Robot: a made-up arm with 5 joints.
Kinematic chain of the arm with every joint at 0, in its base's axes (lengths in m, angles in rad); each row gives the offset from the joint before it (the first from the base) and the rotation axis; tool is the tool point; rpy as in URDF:
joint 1: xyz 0 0 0.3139 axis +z
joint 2: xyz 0 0 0 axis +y
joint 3: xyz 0.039 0 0.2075 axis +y
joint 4: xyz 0.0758 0 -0.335 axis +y
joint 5: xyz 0.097 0 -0.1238 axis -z
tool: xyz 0 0 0 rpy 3.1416 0 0
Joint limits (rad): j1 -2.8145..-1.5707 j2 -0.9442..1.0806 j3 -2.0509..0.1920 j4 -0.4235..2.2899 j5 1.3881..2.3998
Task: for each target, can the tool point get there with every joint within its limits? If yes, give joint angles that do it. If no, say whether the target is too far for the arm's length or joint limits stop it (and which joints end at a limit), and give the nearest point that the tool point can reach.
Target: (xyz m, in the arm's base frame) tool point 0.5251 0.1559 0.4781
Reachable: no: joint limits stop it (at a limit: joint 1, joint 2, joint 3) | nearest point 0.2190 0.0743 0.2875 | short by 0.370 m
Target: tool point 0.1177 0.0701 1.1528
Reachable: no: too far | nearest point 0.0944 0.0562 0.9868 | short by 0.168 m
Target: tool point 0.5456 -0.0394 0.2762
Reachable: no: joint limits stop it (at a limit: joint 1, joint 2, joint 3) | nearest point 0.2382 0.0808 0.2329 | short by 0.333 m
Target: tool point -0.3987 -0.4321 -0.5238
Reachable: no: too far | nearest point -0.2705 -0.2931 -0.0830 | short by 0.480 m
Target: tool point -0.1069 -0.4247 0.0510
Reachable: yes | joints -1.8174 0.7300 -1.3222 1.1250 2.1137
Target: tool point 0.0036 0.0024 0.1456
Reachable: yes | joints -2.5582 0.0945 -0.1356 2.0221 2.0440
